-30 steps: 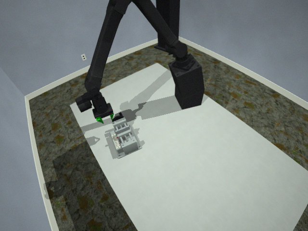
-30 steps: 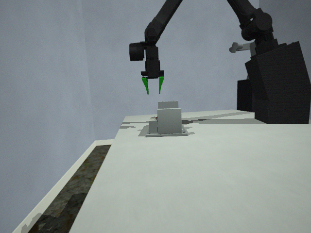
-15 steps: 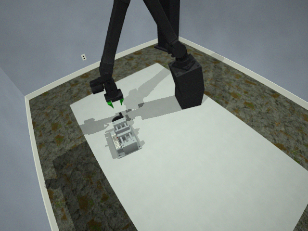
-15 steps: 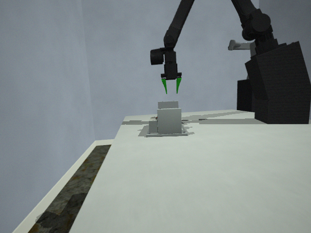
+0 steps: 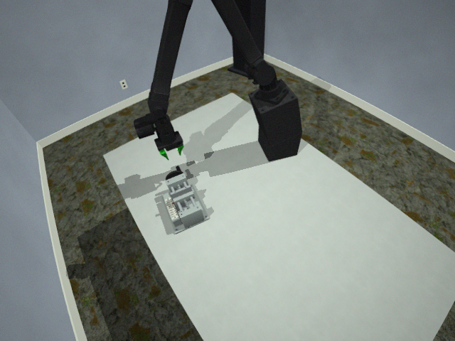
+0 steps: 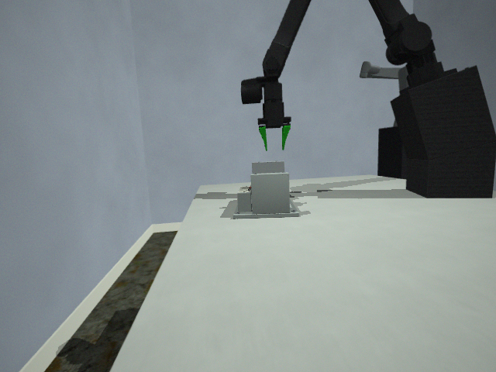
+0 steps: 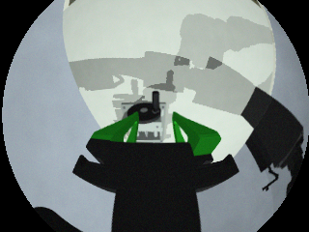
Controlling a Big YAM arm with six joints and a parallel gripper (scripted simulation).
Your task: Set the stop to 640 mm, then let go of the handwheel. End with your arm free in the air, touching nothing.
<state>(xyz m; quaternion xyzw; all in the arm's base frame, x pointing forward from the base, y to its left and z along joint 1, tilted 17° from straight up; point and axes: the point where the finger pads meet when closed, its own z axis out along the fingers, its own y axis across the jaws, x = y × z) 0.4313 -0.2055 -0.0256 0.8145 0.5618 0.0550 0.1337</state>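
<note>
My gripper is now 80 mm above the handwheel, 20 mm to the right of it and 20 mm short of it.
</note>
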